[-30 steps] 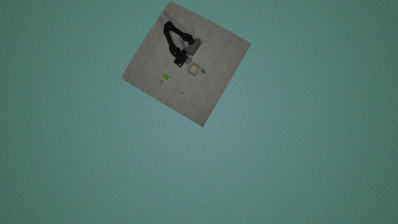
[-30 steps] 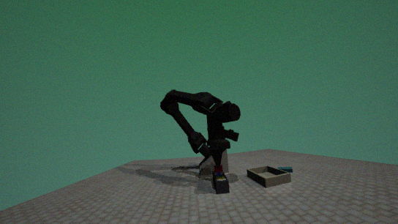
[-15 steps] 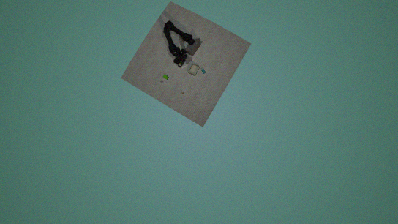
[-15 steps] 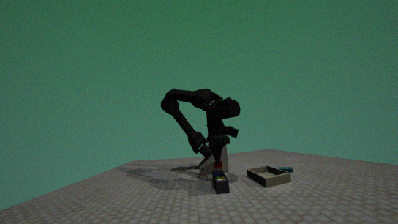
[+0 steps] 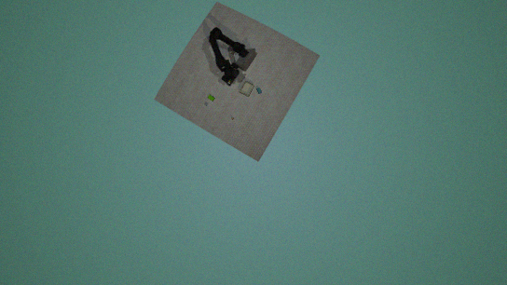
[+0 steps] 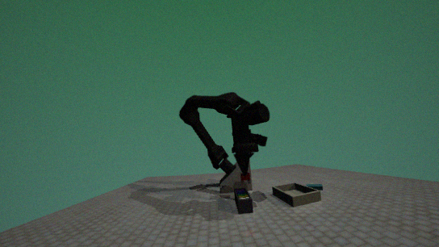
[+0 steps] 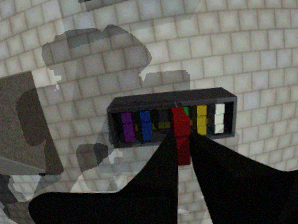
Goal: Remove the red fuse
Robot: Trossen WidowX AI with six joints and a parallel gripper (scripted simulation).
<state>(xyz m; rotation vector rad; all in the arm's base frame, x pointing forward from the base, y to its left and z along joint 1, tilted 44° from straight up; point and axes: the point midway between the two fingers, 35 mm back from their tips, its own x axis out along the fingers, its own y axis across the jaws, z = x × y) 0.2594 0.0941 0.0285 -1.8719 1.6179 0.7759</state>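
The tan tray is 170 mm to the left of my gripper tip, 100 mm below it and 20 mm behind it. Also, from my gripper tip: red fuse 10 mm below; then teal block 270 mm to the left, 90 mm below, 80 mm behind; then green piece 280 mm ahead, 90 mm below, 60 mm to the right.
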